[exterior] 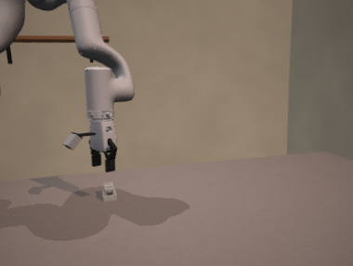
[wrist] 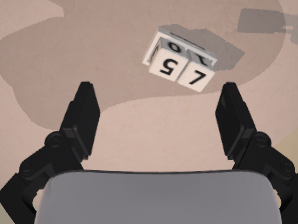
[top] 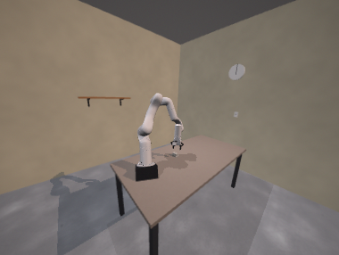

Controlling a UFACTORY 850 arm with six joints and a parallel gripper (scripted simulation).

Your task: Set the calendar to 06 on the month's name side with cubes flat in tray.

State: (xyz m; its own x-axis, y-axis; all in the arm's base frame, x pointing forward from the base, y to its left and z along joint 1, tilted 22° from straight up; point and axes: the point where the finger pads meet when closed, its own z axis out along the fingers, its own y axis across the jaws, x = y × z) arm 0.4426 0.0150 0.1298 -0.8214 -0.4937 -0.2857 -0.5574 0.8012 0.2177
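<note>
The white number cube lies 100 mm below my hand, 20 mm to the left of it and 10 mm ahead of it. From my hand the other things lie so: white calendar tray (110 mm below, 40 mm to the left, 10 mm ahead).
</note>
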